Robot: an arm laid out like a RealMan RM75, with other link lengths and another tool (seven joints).
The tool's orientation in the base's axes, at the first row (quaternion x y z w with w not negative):
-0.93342 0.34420 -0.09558 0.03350
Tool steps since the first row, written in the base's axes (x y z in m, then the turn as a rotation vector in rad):
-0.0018 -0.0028 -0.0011 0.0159 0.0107 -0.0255
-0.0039 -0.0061 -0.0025 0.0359 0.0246 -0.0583
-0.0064 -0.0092 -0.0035 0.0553 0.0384 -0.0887
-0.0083 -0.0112 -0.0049 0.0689 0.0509 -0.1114
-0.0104 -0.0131 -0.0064 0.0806 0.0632 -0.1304
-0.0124 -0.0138 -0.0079 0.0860 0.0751 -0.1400
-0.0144 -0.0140 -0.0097 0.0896 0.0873 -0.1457
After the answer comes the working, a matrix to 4 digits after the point.
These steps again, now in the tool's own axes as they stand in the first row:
0.0003 0.0034 0.0007 0.0009 -0.0150 0.0281
0.0007 0.0074 0.0017 0.0017 -0.0341 0.0643
0.0007 0.0115 0.0022 0.0025 -0.0530 0.0979
0.0003 0.0144 0.0032 0.0010 -0.0683 0.1228
-0.0002 0.0174 0.0042 -0.0012 -0.0826 0.1438
-0.0015 0.0194 0.0053 -0.0064 -0.0939 0.1542
-0.0031 0.0211 0.0066 -0.0126 -0.1047 0.1605

The tool's axes in the first row as the columns of a matrix, in the base's axes (rounded; the answer above uses it unrounded):
0.7448 -0.6362 0.2015
-0.6490 -0.7608 -0.0033
0.1554 -0.1283 -0.9795

